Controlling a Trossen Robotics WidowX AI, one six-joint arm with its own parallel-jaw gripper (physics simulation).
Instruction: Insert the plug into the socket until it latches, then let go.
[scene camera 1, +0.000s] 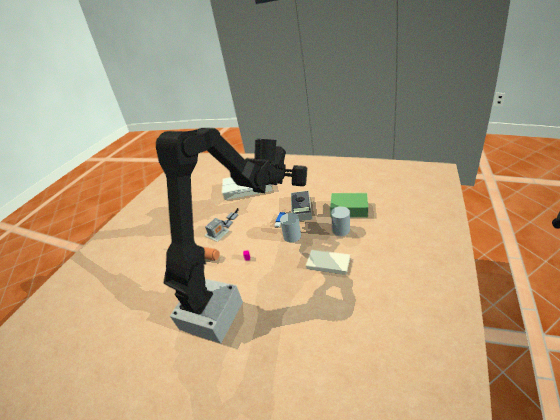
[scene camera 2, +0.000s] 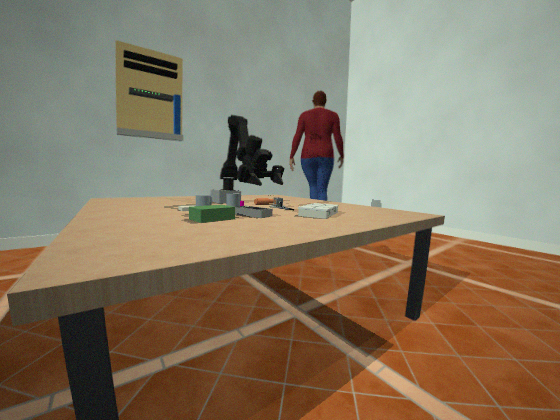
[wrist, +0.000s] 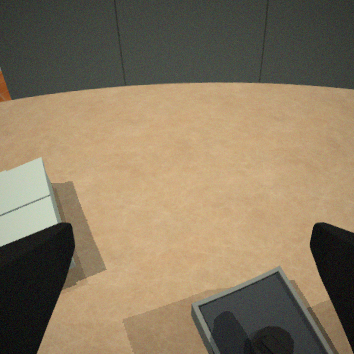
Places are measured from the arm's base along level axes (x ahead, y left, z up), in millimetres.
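Pixels of known places: gripper, between the fingertips: (scene camera 1: 286, 172) (scene camera 2: 272, 184) (wrist: 195, 237); arm's base, origin of its link: (scene camera 1: 196, 300) (scene camera 2: 228, 190).
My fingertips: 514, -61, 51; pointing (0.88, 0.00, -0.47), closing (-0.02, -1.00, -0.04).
Observation:
Ahead of a thing's pixels: the offset from my fingertips to its top centre, as dx, dy, dz. "spot": to the spot under its first point.
A small grey block with an orange face {-214, +188, -70} (scene camera 1: 215, 228) (scene camera 2: 278, 202), which looks like the socket, sits on a thin plate left of the table's middle. A smaller grey piece with a dark tail {spot: -131, +172, -109} (scene camera 1: 232, 216), which looks like the plug, lies close behind it; whether they touch is too small to tell. Neither shows in the wrist view. My gripper (scene camera 1: 280, 182) (scene camera 2: 268, 181) (wrist: 195, 237) is open and empty, high above the table, behind and to the right of both in scene camera 1.
A grey open tray {-44, -52, -85} (scene camera 1: 302, 217) (wrist: 240, 286) holds a dark round thing. Near it are a blue piece {-184, -65, -45} (scene camera 1: 280, 218), two grey cylinders {spot: -208, -77, -64} (scene camera 1: 291, 229) {-130, -206, -45} (scene camera 1: 341, 222), a green block {-26, -213, -75} (scene camera 1: 349, 202) and a white box {+51, +197, -80} (scene camera 1: 240, 189) (wrist: 27, 200). An orange cylinder {-324, +217, -81} (scene camera 1: 212, 254), magenta cube {-301, +35, -89} (scene camera 1: 246, 255) and pale slab {-272, -199, -100} (scene camera 1: 328, 262) lie nearer the base.

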